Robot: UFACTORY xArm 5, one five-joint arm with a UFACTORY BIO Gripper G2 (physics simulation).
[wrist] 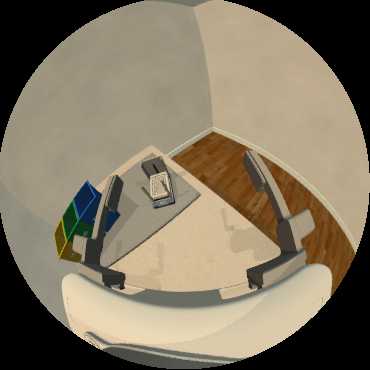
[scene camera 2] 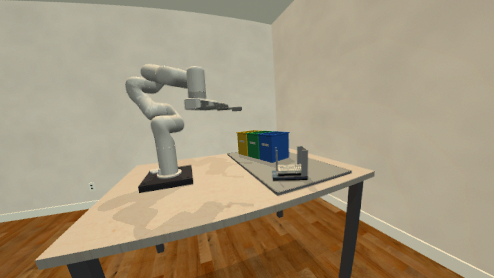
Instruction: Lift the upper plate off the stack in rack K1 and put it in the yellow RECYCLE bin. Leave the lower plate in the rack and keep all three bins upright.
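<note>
The upper plate is a pale, gridded plate lying flat on the stack in rack K1, between its uprights. The lower plate is hard to make out beneath it. The yellow bin stands upright at the far left end of the bin row. My gripper is open and empty, high above the table, to the left of the rack and bins in the scene view. In the wrist view the rack shows between the two fingers, well beyond them, and the left finger partly covers the bins.
The green bin and the blue bin stand upright beside the yellow one. The rack and bins are on a grey mat on the table. The rack has a tall back panel and thin posts.
</note>
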